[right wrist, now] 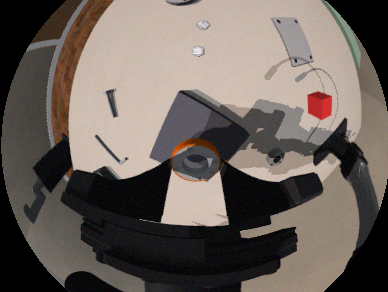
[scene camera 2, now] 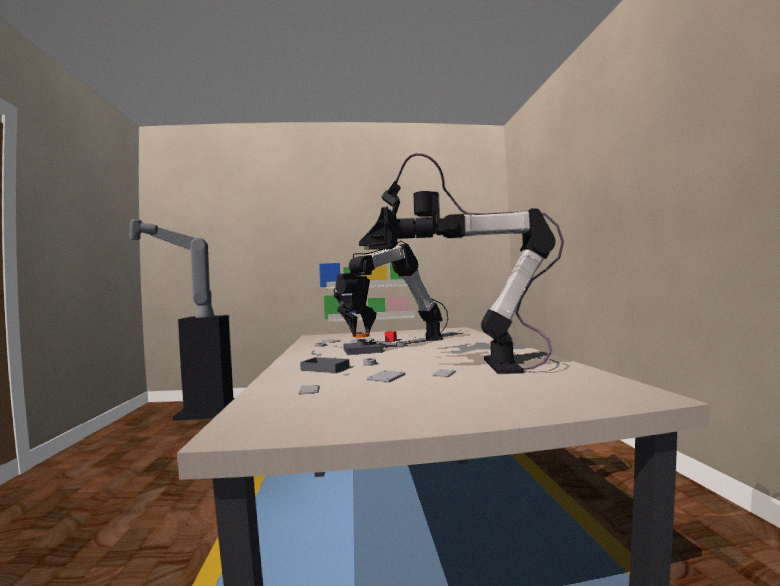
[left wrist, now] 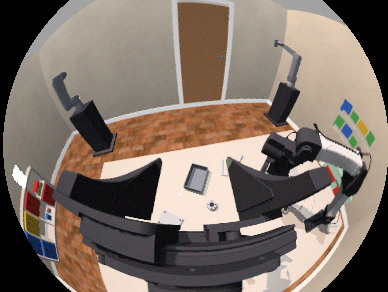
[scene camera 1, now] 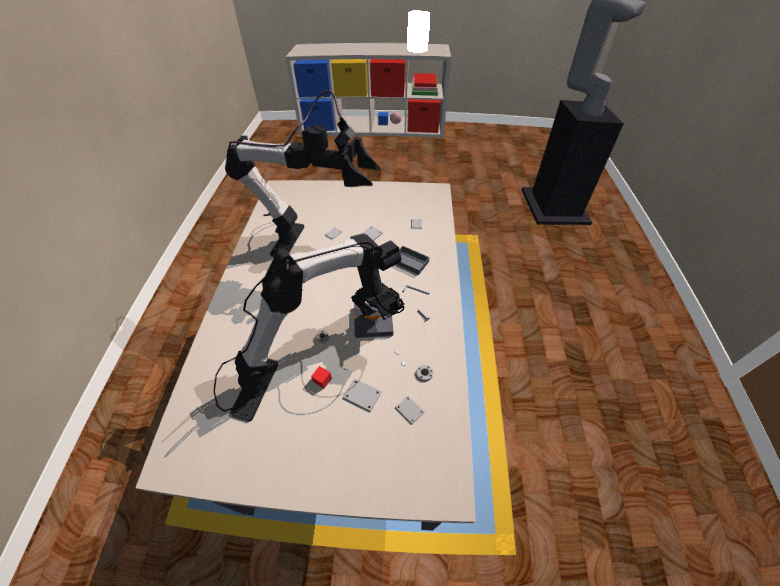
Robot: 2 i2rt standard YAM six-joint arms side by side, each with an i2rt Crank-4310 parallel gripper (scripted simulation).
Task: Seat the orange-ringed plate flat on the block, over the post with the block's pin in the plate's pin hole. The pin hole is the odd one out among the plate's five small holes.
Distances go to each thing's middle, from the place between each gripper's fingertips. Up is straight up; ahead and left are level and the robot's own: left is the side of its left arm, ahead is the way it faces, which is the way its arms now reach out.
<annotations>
The dark block (scene camera 1: pixel 364 327) lies 50 mm below my right hand and 30 mm behind it.
Now: the dark block 34 cm below my left hand (scene camera 2: pixel 361 245), 31 cm to the right of it and 4 cm behind it.
</annotations>
